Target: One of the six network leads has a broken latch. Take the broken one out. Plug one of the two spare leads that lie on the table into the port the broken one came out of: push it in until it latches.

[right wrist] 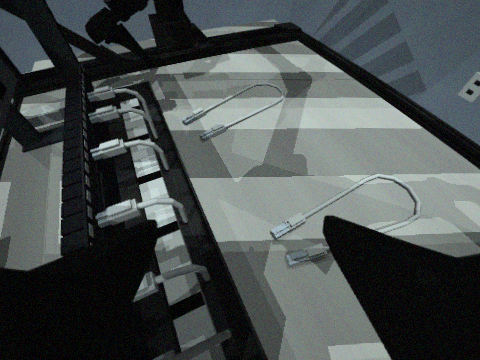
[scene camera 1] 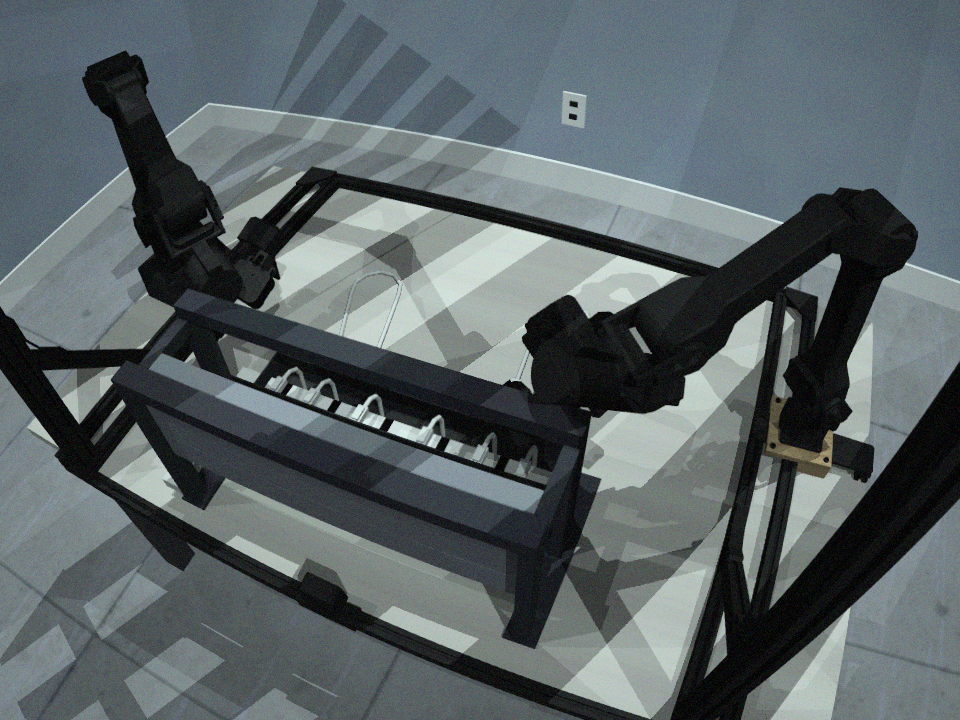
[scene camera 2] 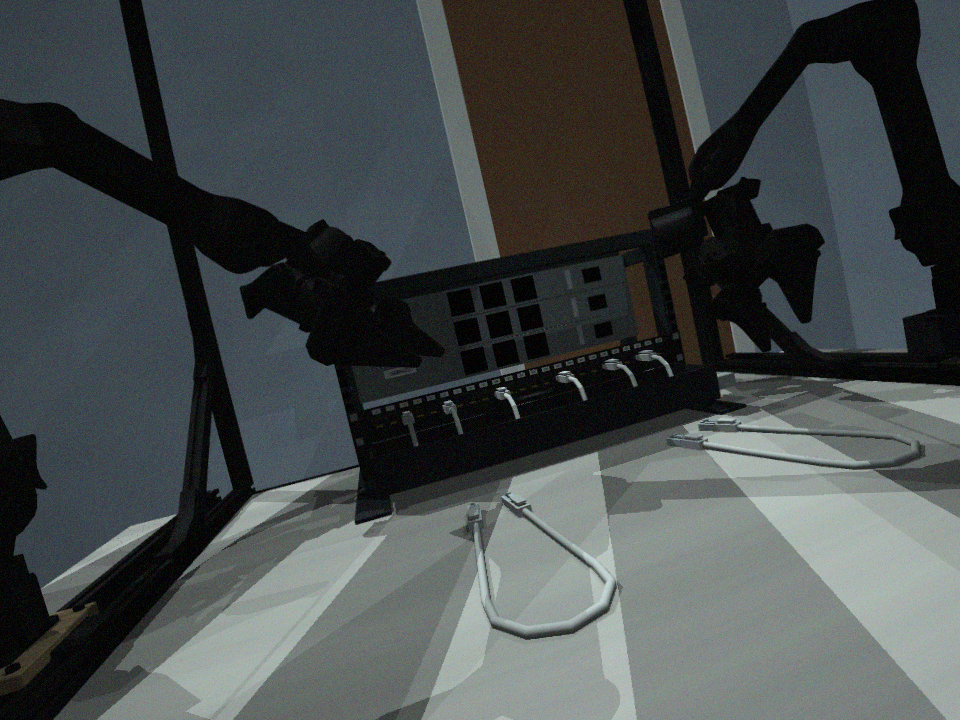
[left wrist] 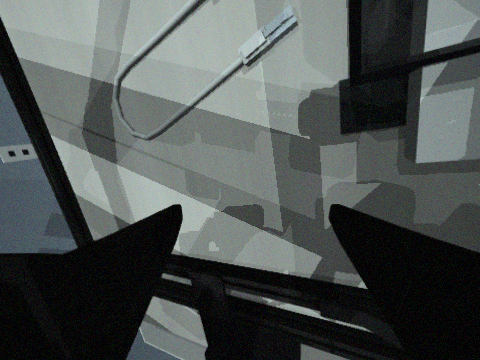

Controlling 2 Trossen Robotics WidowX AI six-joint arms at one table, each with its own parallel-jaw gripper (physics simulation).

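Seen in the pictures: left gripper, fingertip midpoint: (right wrist: 169,49) (scene camera 1: 261,304) (scene camera 2: 785,338) (left wrist: 255,211); right gripper, fingertip midpoint: (right wrist: 241,225) (scene camera 1: 516,374) (scene camera 2: 432,357); left arm's base, link origin: (right wrist: 168,17); right arm's base, link origin: (scene camera 1: 801,430).
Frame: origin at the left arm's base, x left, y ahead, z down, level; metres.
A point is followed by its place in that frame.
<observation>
Six network leads sit in a row in the dark rack; one of them (scene camera 2: 570,379) @(y 0.499, x -0.111, z -0.020 m) (right wrist: 117,210) (scene camera 1: 370,413) @(y 0.505, x -0.120, z -0.017 m) has its white plug and curved cable showing. Which latch is broken cannot be told. One spare lead (scene camera 2: 542,631) @(y 0.648, x 0.243, z 0.063 m) (right wrist: 415,200) @(y 0.651, x 0.236, z 0.063 m) lies looped on the table, mostly hidden in scene camera 1. The other spare lead (scene camera 2: 852,465) @(y 0.366, x 0.166, z 0.063 m) (right wrist: 280,91) @(y 0.336, x 0.176, z 0.064 m) (left wrist: 252,50) @(y 0.354, x -0.010, z 0.054 m) lies near the left arm. My right gripper (right wrist: 241,225) @(y 0.666, x -0.037, z -0.089 m) (scene camera 2: 431,356) @(y 0.666, x -0.037, z -0.089 m) is open and empty, above the rack's port side; its left-hand finger in the right wrist view overlaps the plugged leads. My left gripper (left wrist: 255,211) @(y 0.248, x -0.030, z -0.017 m) (scene camera 2: 784,333) @(y 0.248, x -0.030, z -0.017 m) is open and empty, above the table.
The rack (scene camera 1: 310,334) @(y 0.492, x -0.166, z -0.195 m) (scene camera 2: 504,261) @(y 0.542, x -0.151, z -0.189 m) stands on legs across the table, with rails above its port row. A dark frame rail (scene camera 1: 527,224) @(y 0.486, x 0.385, z 0.052 m) borders the table behind it. Dark posts rise at the sides. A wall outlet (scene camera 1: 573,110) is on the far wall.
</observation>
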